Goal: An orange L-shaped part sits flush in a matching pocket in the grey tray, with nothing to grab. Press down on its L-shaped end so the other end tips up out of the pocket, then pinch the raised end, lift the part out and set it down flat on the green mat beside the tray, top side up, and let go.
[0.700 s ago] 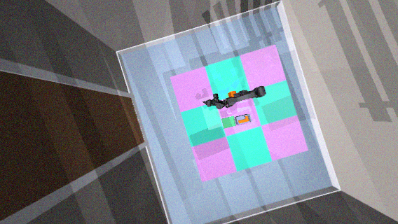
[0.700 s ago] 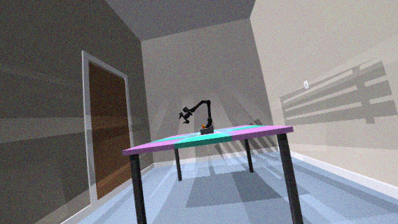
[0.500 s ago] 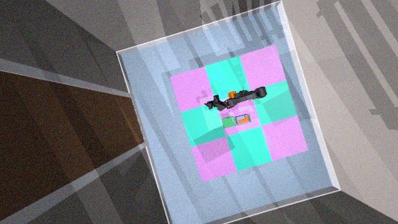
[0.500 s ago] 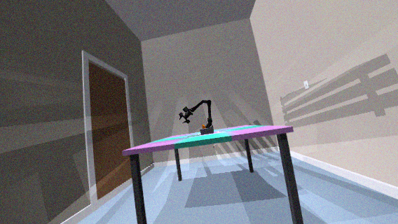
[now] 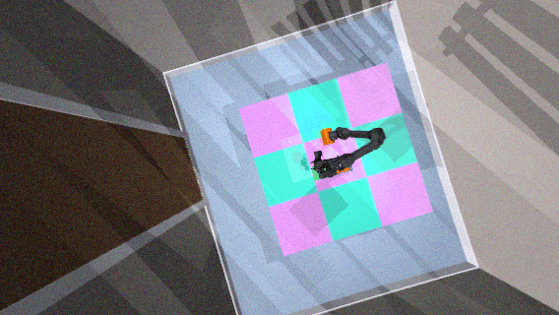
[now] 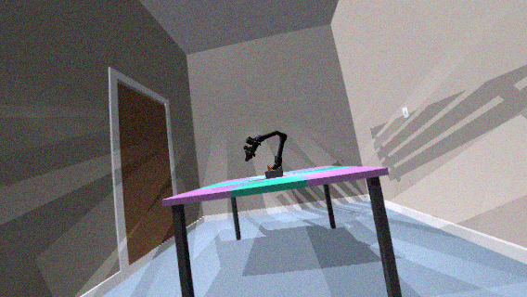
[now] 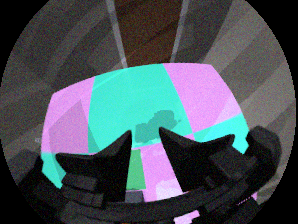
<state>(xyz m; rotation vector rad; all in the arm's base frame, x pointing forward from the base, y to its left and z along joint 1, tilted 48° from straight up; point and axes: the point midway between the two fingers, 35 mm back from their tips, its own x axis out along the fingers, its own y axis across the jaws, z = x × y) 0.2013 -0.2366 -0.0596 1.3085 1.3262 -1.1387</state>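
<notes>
Now: gripper tip 28 cm to the right of the orange L-shaped part, 14 cm above it and 8 cm short of it. Also, from my gripper tip: green mat 20 cm below, 11 cm to the left, 8 cm ahead.
</notes>
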